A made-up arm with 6 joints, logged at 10 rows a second.
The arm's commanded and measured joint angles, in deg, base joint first. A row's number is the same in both.
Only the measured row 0 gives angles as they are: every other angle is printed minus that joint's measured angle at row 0.
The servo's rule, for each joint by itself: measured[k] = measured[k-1] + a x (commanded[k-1-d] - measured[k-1]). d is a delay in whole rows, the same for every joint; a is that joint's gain. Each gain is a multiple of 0.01, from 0.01 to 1. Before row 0 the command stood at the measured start. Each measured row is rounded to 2 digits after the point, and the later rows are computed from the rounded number. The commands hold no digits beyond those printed.
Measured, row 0: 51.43 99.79 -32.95 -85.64 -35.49 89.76
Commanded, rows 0 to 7: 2.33 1.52 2.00 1.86 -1.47 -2.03; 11.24 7.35 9.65 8.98 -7.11 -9.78; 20.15 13.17 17.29 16.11 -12.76 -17.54; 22.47 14.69 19.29 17.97 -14.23 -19.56; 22.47 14.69 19.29 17.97 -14.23 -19.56; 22.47 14.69 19.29 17.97 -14.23 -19.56; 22.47 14.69 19.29 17.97 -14.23 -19.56; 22.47 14.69 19.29 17.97 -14.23 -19.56
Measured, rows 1 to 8: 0.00 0.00 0.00 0.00 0.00 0.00; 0.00 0.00 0.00 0.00 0.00 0.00; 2.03 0.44 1.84 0.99 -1.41 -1.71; 10.04 2.44 9.03 5.22 -6.88 -8.49; 18.84 5.55 16.63 10.99 -12.52 -16.09; 22.00 8.20 19.08 14.69 -14.16 -19.00; 22.41 10.08 19.27 16.43 -14.23 -19.47; 22.46 11.42 19.29 17.25 -14.23 -19.55
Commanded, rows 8 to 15: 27.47 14.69 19.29 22.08 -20.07 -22.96; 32.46 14.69 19.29 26.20 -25.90 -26.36; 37.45 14.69 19.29 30.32 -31.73 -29.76; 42.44 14.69 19.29 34.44 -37.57 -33.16; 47.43 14.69 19.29 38.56 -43.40 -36.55; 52.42 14.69 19.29 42.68 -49.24 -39.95; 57.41 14.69 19.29 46.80 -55.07 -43.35; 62.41 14.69 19.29 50.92 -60.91 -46.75
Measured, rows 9 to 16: 22.47 12.37 19.29 17.63 -14.23 -19.56; 22.47 13.04 19.29 17.81 -14.23 -19.56; 26.82 13.52 19.29 20.07 -19.84 -22.42; 31.73 13.86 19.29 23.32 -25.66 -25.73; 36.71 14.10 19.29 27.03 -31.49 -29.12; 41.70 14.27 19.29 30.96 -37.33 -32.51; 46.69 14.39 19.29 34.99 -43.16 -35.90; 51.68 14.48 19.29 39.07 -49.00 -39.30
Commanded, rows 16 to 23: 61.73 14.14 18.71 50.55 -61.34 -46.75; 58.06 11.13 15.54 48.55 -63.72 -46.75; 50.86 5.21 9.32 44.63 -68.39 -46.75; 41.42 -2.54 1.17 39.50 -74.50 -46.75; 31.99 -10.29 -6.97 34.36 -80.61 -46.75; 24.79 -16.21 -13.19 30.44 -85.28 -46.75; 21.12 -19.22 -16.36 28.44 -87.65 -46.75; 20.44 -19.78 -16.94 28.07 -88.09 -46.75
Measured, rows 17 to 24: 56.67 14.54 19.29 43.17 -54.83 -42.70; 61.66 14.58 19.29 47.28 -60.67 -46.10; 61.72 14.45 18.76 49.01 -61.31 -46.65; 58.54 13.49 15.80 48.77 -63.62 -46.73; 51.86 11.09 9.84 46.58 -68.20 -46.75; 42.78 7.14 1.86 42.83 -74.25 -46.75; 33.39 2.09 -6.26 38.34 -80.36 -46.75; 25.91 -3.22 -12.64 34.15 -85.08 -46.75
